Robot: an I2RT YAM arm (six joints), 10 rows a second.
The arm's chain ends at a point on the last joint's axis. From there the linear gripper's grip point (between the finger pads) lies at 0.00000 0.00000 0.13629 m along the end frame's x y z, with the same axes.
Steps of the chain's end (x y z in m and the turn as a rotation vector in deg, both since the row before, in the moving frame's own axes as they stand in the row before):
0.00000 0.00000 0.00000 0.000 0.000 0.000
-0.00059 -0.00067 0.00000 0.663 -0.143 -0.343
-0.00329 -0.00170 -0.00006 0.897 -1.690 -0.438
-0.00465 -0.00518 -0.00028 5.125 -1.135 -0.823
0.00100 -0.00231 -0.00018 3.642 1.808 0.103
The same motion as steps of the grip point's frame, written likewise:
0.00000 0.00000 0.00000 0.000 0.000 0.000
-0.00093 -0.00225 -0.00001 0.663 -0.143 -0.343
-0.00732 -0.00382 -0.00014 0.897 -1.690 -0.438
-0.00743 -0.01733 -0.00085 5.125 -1.135 -0.823
0.00530 -0.01096 -0.00052 3.642 1.808 0.103

